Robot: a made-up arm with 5 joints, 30 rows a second.
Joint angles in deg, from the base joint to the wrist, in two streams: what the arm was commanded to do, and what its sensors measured. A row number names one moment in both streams.
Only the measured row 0 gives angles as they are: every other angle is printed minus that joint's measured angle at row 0.
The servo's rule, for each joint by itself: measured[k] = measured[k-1] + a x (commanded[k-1-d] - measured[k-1]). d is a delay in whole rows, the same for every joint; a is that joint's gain. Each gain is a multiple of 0.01, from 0.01 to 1. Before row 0 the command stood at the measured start. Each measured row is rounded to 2 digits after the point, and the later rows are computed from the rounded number. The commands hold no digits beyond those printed.
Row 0, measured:
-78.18, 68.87, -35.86, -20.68, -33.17
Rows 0 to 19, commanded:
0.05, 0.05, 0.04, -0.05, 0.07
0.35, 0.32, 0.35, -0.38, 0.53
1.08, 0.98, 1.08, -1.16, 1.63
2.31, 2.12, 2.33, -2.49, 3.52
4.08, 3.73, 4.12, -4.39, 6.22
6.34, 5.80, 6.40, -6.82, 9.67
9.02, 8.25, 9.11, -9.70, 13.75
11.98, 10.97, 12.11, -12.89, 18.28
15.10, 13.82, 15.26, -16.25, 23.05
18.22, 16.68, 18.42, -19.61, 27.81
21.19, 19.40, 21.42, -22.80, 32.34
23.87, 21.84, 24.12, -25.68, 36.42
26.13, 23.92, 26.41, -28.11, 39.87
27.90, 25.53, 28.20, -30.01, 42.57
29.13, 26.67, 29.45, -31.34, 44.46
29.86, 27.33, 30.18, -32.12, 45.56
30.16, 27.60, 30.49, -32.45, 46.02
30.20, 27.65, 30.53, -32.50, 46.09
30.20, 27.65, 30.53, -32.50, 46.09
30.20, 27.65, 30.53, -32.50, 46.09
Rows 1 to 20, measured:
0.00, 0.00, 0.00, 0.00, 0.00
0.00, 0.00, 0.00, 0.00, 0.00
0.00, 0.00, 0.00, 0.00, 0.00
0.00, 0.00, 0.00, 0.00, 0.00
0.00, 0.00, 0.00, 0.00, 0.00
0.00, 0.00, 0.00, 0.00, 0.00
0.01, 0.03, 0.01, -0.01, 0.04
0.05, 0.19, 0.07, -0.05, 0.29
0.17, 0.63, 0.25, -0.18, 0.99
0.43, 1.46, 0.62, -0.46, 2.31
0.87, 2.73, 1.25, -0.93, 4.34
1.53, 4.45, 2.18, -1.64, 7.11
2.43, 6.58, 3.43, -2.61, 10.56
3.58, 9.04, 4.99, -3.84, 14.57
4.96, 11.72, 6.84, -5.33, 18.98
6.55, 14.50, 8.92, -7.04, 23.57
8.31, 17.24, 11.17, -8.93, 28.13
10.18, 19.82, 13.50, -10.94, 32.44
12.09, 22.12, 15.82, -13.00, 36.30
13.99, 24.03, 18.05, -15.04, 39.56
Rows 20 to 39, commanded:
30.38, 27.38, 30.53, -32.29, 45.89
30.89, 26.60, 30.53, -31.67, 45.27
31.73, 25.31, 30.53, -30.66, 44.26
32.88, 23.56, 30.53, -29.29, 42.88
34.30, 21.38, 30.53, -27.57, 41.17
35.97, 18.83, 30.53, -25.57, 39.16
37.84, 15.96, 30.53, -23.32, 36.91
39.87, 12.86, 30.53, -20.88, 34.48
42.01, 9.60, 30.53, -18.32, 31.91
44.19, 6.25, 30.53, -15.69, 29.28
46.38, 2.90, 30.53, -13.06, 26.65
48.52, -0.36, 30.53, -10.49, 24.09
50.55, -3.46, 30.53, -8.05, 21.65
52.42, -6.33, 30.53, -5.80, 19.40
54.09, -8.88, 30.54, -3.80, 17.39
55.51, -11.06, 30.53, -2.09, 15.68
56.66, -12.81, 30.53, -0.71, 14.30
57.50, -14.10, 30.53, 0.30, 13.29
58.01, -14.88, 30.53, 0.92, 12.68
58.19, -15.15, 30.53, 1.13, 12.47
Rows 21 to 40, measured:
15.81, 25.51, 20.10, -17.00, 42.11
17.50, 26.53, 21.91, -18.81, 43.90
19.02, 27.13, 23.45, -20.45, 45.00
20.36, 27.42, 24.72, -21.90, 45.57
21.54, 27.55, 25.77, -23.17, 45.84
22.58, 27.61, 26.63, -24.29, 45.97
23.52, 27.48, 27.33, -25.25, 45.93
24.40, 26.99, 27.91, -26.02, 45.59
25.28, 26.05, 28.38, -26.58, 44.90
26.19, 24.66, 28.77, -26.91, 43.85
27.16, 22.82, 29.09, -26.99, 42.46
28.22, 20.59, 29.35, -26.82, 40.74
29.37, 18.00, 29.56, -26.40, 38.75
30.63, 15.12, 29.73, -25.74, 36.53
32.00, 12.03, 29.87, -24.85, 34.13
33.46, 8.79, 29.99, -23.75, 31.61
35.01, 5.49, 30.09, -22.47, 29.03
36.63, 2.21, 30.17, -21.03, 26.46
38.30, -0.97, 30.23, -19.47, 23.96
39.99, -3.97, 30.28, -17.83, 21.59

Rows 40 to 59, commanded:
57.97, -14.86, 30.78, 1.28, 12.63
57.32, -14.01, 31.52, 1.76, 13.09
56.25, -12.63, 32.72, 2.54, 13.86
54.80, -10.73, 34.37, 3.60, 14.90
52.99, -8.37, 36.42, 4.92, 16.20
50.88, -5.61, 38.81, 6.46, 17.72
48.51, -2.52, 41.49, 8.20, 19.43
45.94, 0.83, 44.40, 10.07, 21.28
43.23, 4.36, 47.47, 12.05, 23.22
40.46, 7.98, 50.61, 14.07, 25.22
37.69, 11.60, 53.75, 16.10, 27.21
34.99, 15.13, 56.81, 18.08, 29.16
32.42, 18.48, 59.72, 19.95, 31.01
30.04, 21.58, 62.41, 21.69, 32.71
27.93, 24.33, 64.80, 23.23, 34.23
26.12, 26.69, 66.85, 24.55, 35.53
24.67, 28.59, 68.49, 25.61, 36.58
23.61, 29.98, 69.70, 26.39, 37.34
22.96, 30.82, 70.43, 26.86, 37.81
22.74, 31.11, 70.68, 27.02, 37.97
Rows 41 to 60, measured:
41.68, -6.72, 30.33, -16.15, 19.41
43.34, -9.15, 30.37, -14.46, 17.47
44.94, -11.20, 30.40, -12.81, 15.82
46.45, -12.82, 30.42, -11.24, 14.50
47.84, -13.97, 30.44, -9.78, 13.55
49.08, -14.63, 30.46, -8.47, 12.99
50.15, -14.76, 30.52, -7.30, 12.80
51.01, -14.34, 30.70, -6.21, 12.95
51.64, -13.38, 31.06, -5.16, 13.42
52.02, -11.90, 31.66, -4.11, 14.19
52.14, -9.92, 32.52, -3.03, 15.24
51.99, -7.51, 33.65, -1.89, 16.53
51.57, -4.72, 35.06, -0.68, 18.04
50.89, -1.61, 36.74, 0.61, 19.72
49.97, 1.73, 38.67, 1.98, 21.54
48.83, 5.23, 40.82, 3.43, 23.45
47.49, 8.80, 43.15, 4.95, 25.41
45.99, 12.34, 45.61, 6.53, 27.36
44.36, 15.78, 48.15, 8.14, 29.26
42.64, 19.03, 50.72, 9.77, 31.05

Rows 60 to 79, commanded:
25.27, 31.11, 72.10, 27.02, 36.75
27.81, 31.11, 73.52, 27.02, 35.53
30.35, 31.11, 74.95, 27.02, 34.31
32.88, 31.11, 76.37, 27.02, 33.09
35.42, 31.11, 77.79, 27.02, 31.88
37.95, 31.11, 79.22, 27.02, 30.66
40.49, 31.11, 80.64, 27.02, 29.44
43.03, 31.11, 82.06, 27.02, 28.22
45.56, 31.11, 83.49, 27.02, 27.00
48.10, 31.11, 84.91, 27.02, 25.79
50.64, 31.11, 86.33, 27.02, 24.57
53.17, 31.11, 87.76, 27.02, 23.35
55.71, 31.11, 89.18, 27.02, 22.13
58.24, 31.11, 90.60, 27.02, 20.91
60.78, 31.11, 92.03, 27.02, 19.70
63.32, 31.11, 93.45, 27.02, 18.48
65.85, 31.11, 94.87, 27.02, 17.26
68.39, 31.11, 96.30, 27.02, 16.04
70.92, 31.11, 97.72, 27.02, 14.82
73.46, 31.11, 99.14, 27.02, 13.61
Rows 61 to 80, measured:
40.87, 22.00, 53.25, 11.39, 32.70
39.10, 24.63, 55.70, 12.97, 34.17
37.37, 26.85, 58.00, 14.49, 35.42
35.72, 28.60, 60.11, 15.92, 36.42
34.19, 29.84, 61.97, 17.23, 37.14
32.82, 30.55, 63.54, 18.40, 37.57
31.91, 30.86, 65.08, 19.43, 37.14
31.42, 31.00, 66.60, 20.34, 36.30
31.29, 31.06, 68.10, 21.14, 35.27
31.48, 31.09, 69.59, 21.85, 34.14
31.95, 31.10, 71.07, 22.47, 32.96
32.67, 31.11, 72.54, 23.02, 31.76
33.61, 31.11, 74.00, 23.50, 30.55
34.74, 31.11, 75.45, 23.92, 29.34
36.04, 31.11, 76.90, 24.29, 28.12
37.49, 31.11, 78.34, 24.62, 26.91
39.07, 31.11, 79.78, 24.91, 25.69
40.76, 31.11, 81.22, 25.16, 24.47
42.55, 31.11, 82.65, 25.38, 23.25
44.43, 31.11, 84.08, 25.58, 22.03

